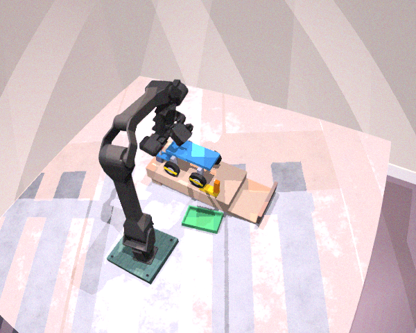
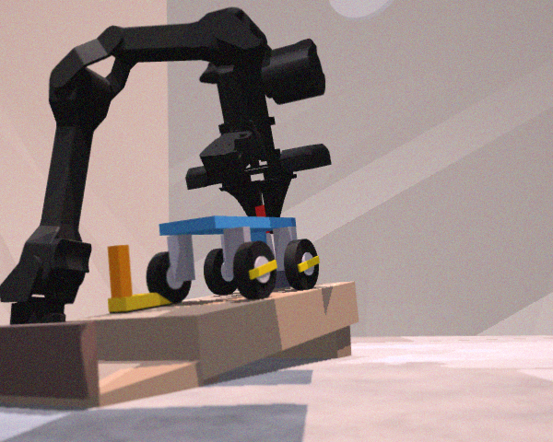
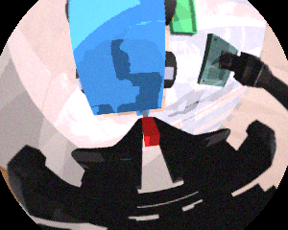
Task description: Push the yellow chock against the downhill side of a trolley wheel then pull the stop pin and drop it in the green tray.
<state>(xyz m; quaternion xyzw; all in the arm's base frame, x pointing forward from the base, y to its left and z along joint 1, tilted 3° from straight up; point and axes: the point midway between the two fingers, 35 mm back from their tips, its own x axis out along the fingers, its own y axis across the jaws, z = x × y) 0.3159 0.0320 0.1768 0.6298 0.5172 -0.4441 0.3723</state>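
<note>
Right now my gripper tip is 190 mm to the left of the yellow chock, 70 mm past it and 70 mm above it. Round my gripper tip: red-headed stop pin right at my gripper tip; raised lip 370 mm to the right, 130 mm below, 50 mm behind; blue-topped trolley 100 mm to the right, 40 mm below.
</note>
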